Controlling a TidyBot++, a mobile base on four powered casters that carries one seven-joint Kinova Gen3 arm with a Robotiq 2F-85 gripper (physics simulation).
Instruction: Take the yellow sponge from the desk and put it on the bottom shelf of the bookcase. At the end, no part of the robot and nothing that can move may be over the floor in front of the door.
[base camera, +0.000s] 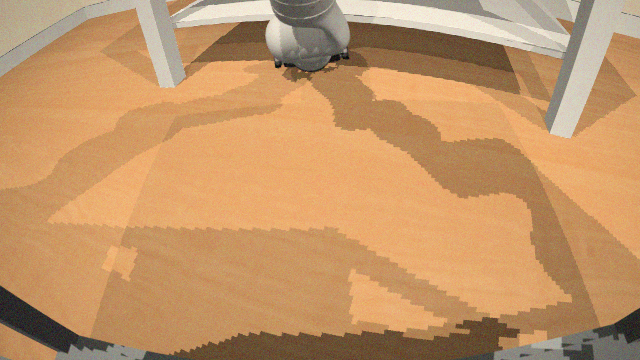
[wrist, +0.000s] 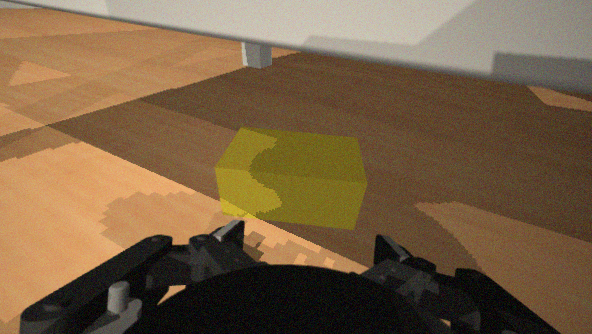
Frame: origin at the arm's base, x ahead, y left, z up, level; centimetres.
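Seen in the pictures: gripper, fingertip midpoint: (wrist: 307, 242).
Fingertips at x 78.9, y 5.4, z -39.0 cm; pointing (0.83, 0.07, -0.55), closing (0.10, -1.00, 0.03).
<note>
A point is followed by its place in that frame.
The yellow sponge (wrist: 295, 177) {x 81.1, y 6.9, z -35.6 cm} is a box-shaped block lying on the wooden floor (wrist: 150, 170) {x 84.0, y 21.0, z -39.9 cm} in the wrist view, partly in shadow. It does not show in the base camera view. My gripper (base camera: 311, 60) {x 78.9, y 5.4, z -39.0 cm} (wrist: 307, 242) {x 78.9, y 5.4, z -39.0 cm} is open and empty. It hangs low near the floor, at the top middle of the base camera view. In the wrist view the sponge is just beyond the two fingertips, roughly centred between them and apart from them. The bookcase does not show in either view.
White legs (base camera: 160, 45) {x 76.0, y 37.8, z -28.3 cm} (base camera: 582, 70) {x 53.5, y -41.5, z -25.7 cm} stand left and right of the arm, with a low white crossbar (base camera: 425, 29) {x 66.0, y -15.6, z -26.3 cm} behind it. In the wrist view a white panel (wrist: 300, 25) crosses the top beyond the sponge, with a short white leg end (wrist: 257, 56) {x 124.1, y 24.3, z -37.4 cm} below it.
</note>
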